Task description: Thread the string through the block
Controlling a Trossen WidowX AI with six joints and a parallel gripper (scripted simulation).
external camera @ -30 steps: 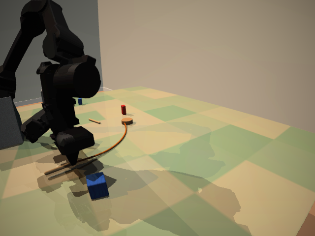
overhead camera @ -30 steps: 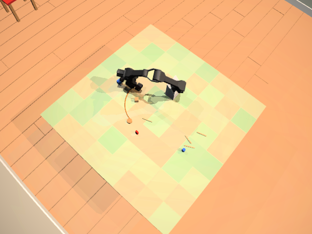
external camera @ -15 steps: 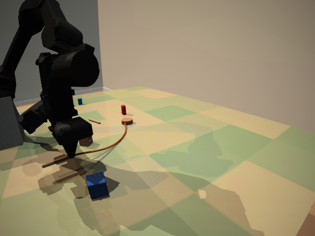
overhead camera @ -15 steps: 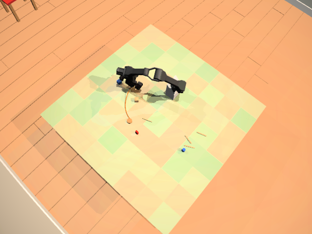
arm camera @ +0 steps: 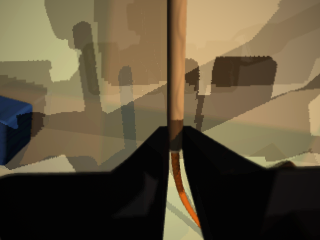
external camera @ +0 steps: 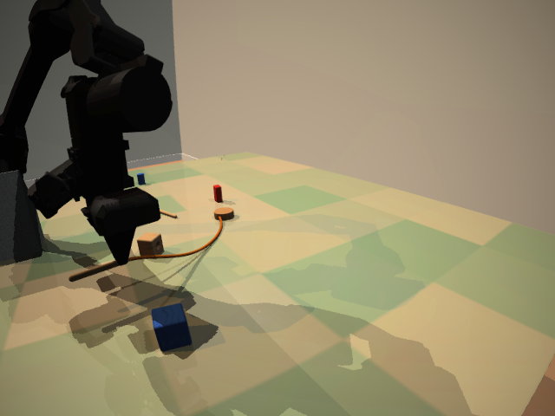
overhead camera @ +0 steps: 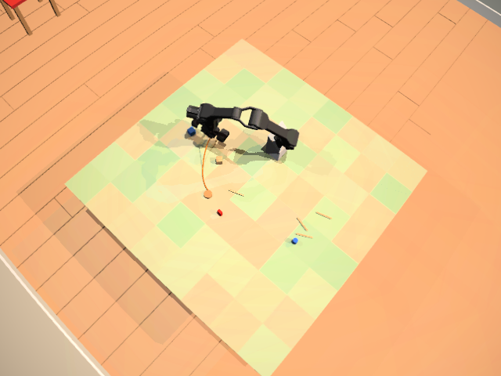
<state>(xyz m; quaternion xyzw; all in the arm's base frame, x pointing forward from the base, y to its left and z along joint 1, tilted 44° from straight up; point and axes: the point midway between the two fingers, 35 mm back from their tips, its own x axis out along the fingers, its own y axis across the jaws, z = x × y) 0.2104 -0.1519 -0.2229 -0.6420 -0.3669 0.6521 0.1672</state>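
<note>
The wooden block lies 4 cm ahead of my gripper tip, 11 cm to the left of it and 3 cm below it. Round my gripper tip: round wooden button: 20 cm ahead, 21 cm to the left, 4 cm below; then blue cube: 4 cm ahead, 11 cm to the right, 3 cm below; then thin wooden stick: 1 cm behind.
</note>
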